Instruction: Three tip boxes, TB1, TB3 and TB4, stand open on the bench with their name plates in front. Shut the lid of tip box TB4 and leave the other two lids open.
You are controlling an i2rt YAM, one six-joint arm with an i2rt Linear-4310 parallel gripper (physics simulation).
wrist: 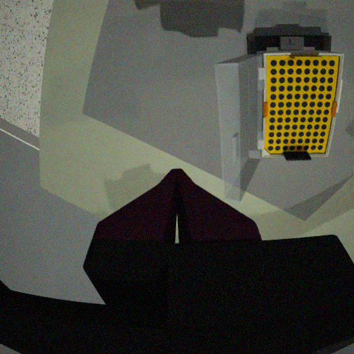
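One tip box (301,105) with a yellow, many-holed rack shows in the right upper part of the wrist view. Its clear grey lid (228,115) stands open along the box's left side, and the yellow rack is uncovered. No name plate can be read, so I cannot tell whether this is TB1, TB3 or TB4. The other two boxes cannot be made out. My gripper (176,177) is shut and empty, with its dark red fingertips together. In the view they are to the lower left of the box, left of the lid, and apart from both.
A dark grey block-like part (291,42) lies at the box's upper edge, and a small black tab (297,155) at its lower edge. Dark shadows fall on the grey bench (160,85) at the top. A pale green band runs along the left, with a speckled surface (20,65) beyond.
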